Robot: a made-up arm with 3 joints. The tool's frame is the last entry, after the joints. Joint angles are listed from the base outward. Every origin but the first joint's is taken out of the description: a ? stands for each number. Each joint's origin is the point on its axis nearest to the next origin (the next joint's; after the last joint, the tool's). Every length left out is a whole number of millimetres.
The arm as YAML. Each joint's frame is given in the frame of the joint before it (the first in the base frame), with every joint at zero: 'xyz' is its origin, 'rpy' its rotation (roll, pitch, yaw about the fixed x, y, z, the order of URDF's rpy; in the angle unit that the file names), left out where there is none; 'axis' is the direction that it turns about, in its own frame. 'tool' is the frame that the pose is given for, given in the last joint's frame.
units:
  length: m
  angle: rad
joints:
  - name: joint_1
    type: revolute
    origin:
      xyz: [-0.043, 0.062, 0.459]
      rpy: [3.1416, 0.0, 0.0]
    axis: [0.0, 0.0, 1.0]
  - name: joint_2
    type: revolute
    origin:
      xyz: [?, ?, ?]
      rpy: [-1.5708, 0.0, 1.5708]
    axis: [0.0, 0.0, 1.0]
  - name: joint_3
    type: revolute
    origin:
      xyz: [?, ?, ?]
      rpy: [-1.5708, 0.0, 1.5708]
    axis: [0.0, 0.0, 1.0]
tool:
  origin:
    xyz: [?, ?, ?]
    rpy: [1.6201, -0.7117, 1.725]
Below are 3 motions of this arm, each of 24 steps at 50 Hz.
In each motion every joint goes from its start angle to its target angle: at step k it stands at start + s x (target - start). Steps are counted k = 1, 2, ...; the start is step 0. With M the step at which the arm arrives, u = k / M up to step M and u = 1 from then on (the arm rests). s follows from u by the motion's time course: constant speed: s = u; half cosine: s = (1 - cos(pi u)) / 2; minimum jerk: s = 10 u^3 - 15 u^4 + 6 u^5.
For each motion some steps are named. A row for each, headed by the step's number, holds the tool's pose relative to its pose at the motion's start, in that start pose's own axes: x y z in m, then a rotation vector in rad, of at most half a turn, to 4 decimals.
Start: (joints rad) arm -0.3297 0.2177 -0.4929
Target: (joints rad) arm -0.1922 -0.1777 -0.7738
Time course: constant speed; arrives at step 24
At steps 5, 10, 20, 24:
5: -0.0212 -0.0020 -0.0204 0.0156 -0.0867 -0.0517
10: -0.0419 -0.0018 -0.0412 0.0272 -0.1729 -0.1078
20: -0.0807 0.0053 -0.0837 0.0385 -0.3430 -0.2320
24: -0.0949 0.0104 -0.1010 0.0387 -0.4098 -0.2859

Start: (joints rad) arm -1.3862 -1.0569 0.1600
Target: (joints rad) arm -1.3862 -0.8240 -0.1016
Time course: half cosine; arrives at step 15
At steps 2, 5, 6, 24:
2: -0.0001 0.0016 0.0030 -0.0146 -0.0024 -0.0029
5: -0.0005 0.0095 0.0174 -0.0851 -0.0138 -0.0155
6: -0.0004 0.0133 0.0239 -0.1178 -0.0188 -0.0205
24: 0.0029 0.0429 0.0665 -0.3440 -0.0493 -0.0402

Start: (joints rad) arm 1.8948 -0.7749 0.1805
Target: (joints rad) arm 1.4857 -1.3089 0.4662
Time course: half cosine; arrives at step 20
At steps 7, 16, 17, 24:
7: 0.0368 -0.0228 -0.0530 0.1879 0.0574 0.1194
16: 0.1122 -0.0301 -0.1945 0.6316 0.2274 0.3826
17: 0.1161 -0.0283 -0.2042 0.6608 0.2398 0.3989
24: 0.1210 -0.0255 -0.2172 0.6997 0.2565 0.4205

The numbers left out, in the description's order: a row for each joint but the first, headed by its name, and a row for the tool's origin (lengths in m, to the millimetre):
joint_2: 0.199 -0.049 0.0
joint_3: 0.292 0.095 0.0
tool: 0.006 0.03 0.0

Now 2 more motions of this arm.
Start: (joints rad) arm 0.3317 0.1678 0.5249
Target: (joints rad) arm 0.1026 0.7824 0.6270
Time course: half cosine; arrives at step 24
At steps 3, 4, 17, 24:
3: 0.0004 0.0053 0.0064 -0.0163 0.0167 -0.0089
4: 0.0008 0.0094 0.0112 -0.0288 0.0293 -0.0157
17: 0.0244 0.1396 0.1092 -0.3622 0.3092 -0.2125
24: 0.0341 0.1806 0.1252 -0.4547 0.3687 -0.2723

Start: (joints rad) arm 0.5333 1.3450 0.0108
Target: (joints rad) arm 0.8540 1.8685 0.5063
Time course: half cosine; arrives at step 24
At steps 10, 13, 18, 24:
10: 0.0199 0.0071 0.0233 0.0572 0.3447 -0.0813
13: 0.0349 0.0107 0.0331 0.0885 0.5246 -0.1289
18: 0.0623 0.0159 0.0434 0.1339 0.7889 -0.2058
24: 0.0782 0.0185 0.0464 0.1556 0.9219 -0.2480

